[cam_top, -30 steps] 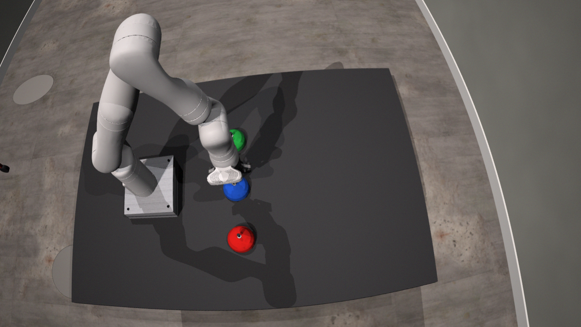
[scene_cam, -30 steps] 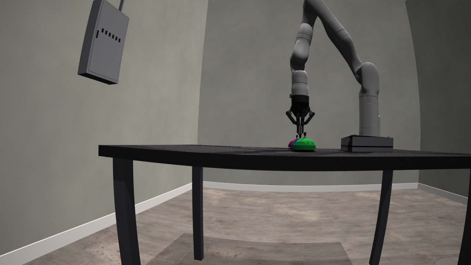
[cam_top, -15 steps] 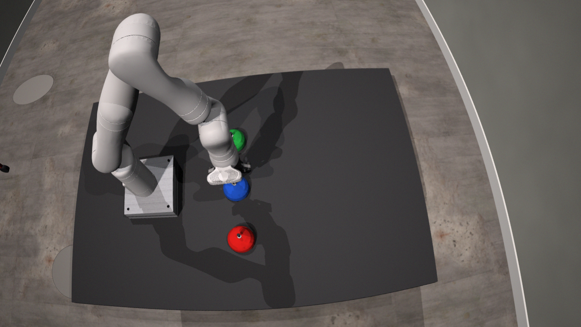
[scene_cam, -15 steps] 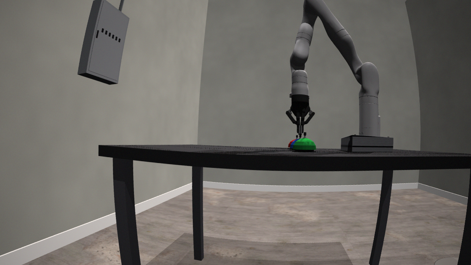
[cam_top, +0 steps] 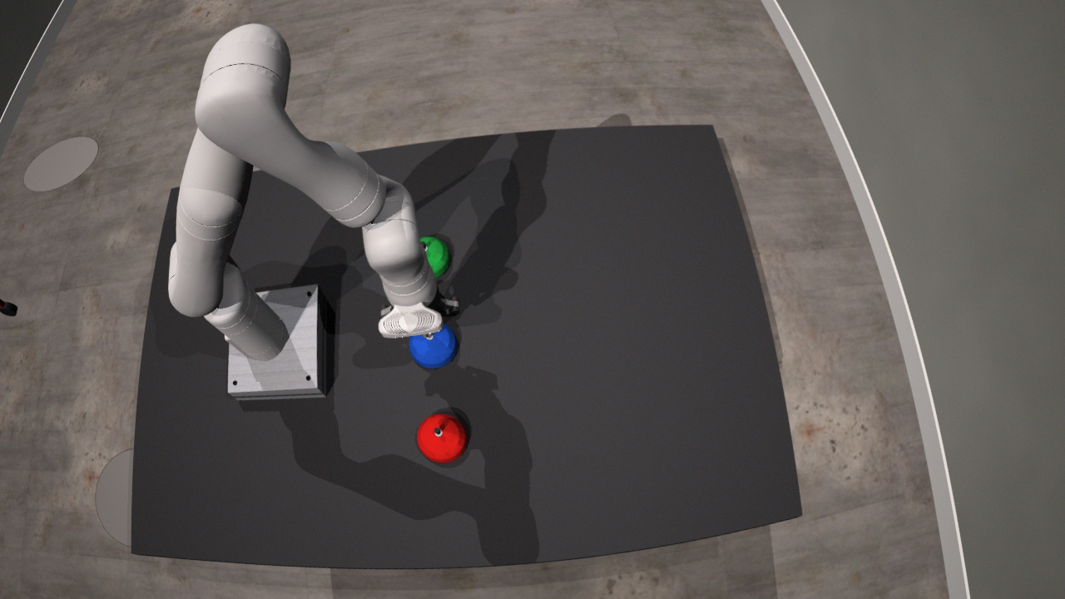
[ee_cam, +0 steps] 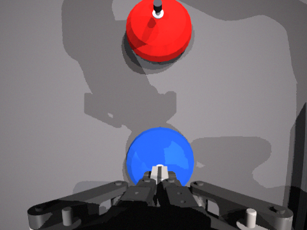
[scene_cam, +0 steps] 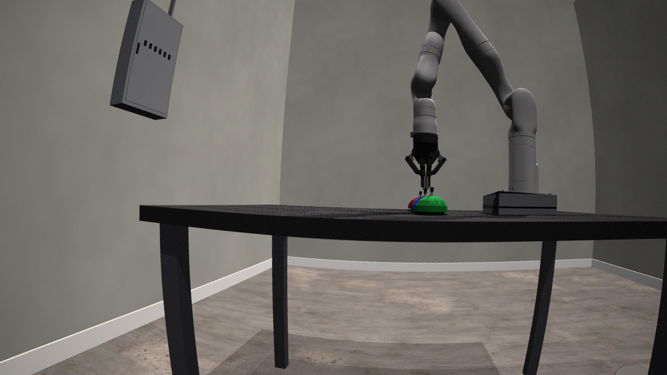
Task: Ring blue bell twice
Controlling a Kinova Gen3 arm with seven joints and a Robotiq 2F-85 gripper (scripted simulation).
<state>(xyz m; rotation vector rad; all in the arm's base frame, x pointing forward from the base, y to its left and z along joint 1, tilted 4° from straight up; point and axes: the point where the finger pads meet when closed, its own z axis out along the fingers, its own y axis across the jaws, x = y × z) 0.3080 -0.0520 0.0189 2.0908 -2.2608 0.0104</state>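
My hand is 4 cm above the blue bell. Also, from my hand: red bell: 1 cm behind, 17 cm to the right, 4 cm below; green bell: 1 cm ahead, 17 cm to the left, 4 cm below.
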